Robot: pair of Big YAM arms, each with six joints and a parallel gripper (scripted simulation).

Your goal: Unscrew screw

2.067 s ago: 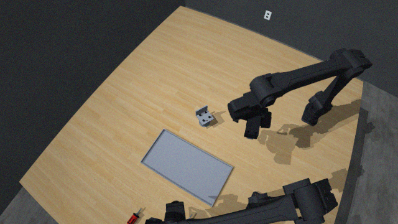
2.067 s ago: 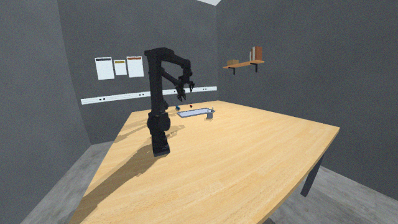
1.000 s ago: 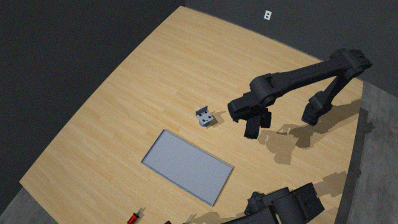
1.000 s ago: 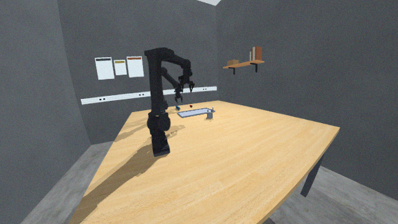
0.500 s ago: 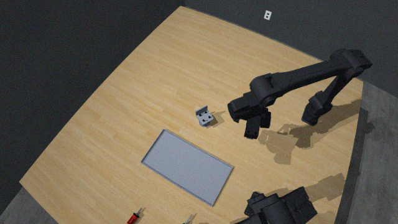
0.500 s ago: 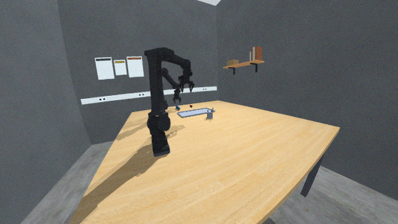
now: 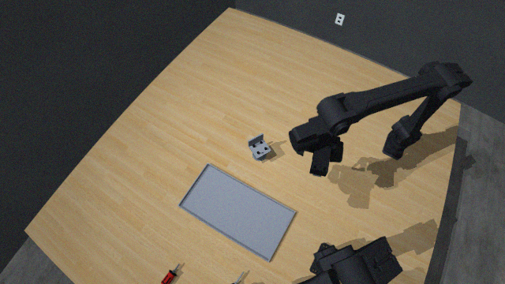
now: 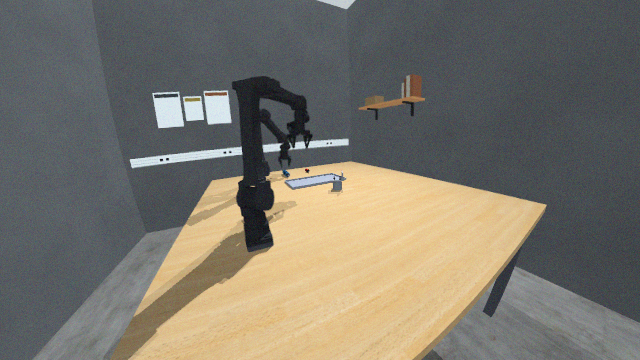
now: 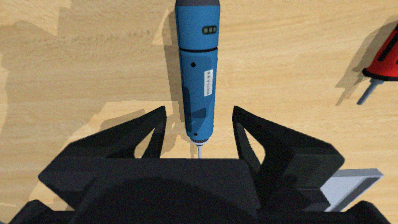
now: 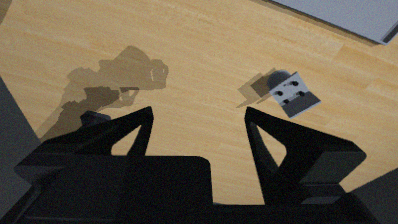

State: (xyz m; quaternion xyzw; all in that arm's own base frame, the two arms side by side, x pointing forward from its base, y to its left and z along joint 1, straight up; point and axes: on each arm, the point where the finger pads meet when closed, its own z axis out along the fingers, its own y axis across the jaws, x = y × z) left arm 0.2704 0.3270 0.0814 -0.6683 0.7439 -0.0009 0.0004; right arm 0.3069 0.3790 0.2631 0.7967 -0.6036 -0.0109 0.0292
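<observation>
Now: right hand 22 cm short of the grey bracket, 1 cm to the right of it and 21 cm above it. Also, from my right hand: grey tray 14 cm ahead, 26 cm to the left, 28 cm below; joint module 22 cm ahead, 1 cm to the left, 25 cm below.
</observation>
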